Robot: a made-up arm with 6 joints.
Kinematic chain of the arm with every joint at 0, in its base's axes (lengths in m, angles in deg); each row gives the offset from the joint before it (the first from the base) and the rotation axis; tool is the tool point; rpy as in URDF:
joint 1: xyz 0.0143 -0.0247 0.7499 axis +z
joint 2: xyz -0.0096 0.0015 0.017 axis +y
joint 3: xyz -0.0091 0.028 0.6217 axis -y
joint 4: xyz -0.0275 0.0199 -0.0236 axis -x
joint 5: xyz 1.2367 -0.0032 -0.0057 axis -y
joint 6: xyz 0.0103 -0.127 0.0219 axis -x
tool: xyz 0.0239 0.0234 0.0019 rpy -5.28 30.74 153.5
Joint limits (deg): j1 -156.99..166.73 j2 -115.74..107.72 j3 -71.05..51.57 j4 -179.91..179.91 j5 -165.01..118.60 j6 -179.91..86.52
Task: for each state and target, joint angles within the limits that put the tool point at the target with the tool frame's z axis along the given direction. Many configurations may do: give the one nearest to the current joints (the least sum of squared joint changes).
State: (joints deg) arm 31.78 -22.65 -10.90 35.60 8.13 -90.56
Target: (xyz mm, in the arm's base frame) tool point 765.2 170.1 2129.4 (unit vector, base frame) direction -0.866 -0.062 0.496
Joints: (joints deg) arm 12.81 -17.88 15.65 62.61 -6.31 -66.55
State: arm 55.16 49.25 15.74 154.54 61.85 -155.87
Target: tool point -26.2 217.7 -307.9 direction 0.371 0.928 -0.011
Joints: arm 43.43 84.83 -26.70 165.26 14.98 -143.90
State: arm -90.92 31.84 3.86 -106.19 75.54 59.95
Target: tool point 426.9 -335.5 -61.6 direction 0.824 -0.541 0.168
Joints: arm -44.04 51.79 -29.28 -109.16 87.60 80.75
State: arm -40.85 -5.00 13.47 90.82 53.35 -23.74
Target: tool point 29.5 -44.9 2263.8 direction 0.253 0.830 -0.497
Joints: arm -71.00 -51.45 9.62 51.65 21.03 -8.11
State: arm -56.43 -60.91 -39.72 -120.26 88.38 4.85
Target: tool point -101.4 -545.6 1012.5 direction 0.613 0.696 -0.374
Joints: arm -105.88 -89.43 -70.85 -97.29 82.77 -18.72
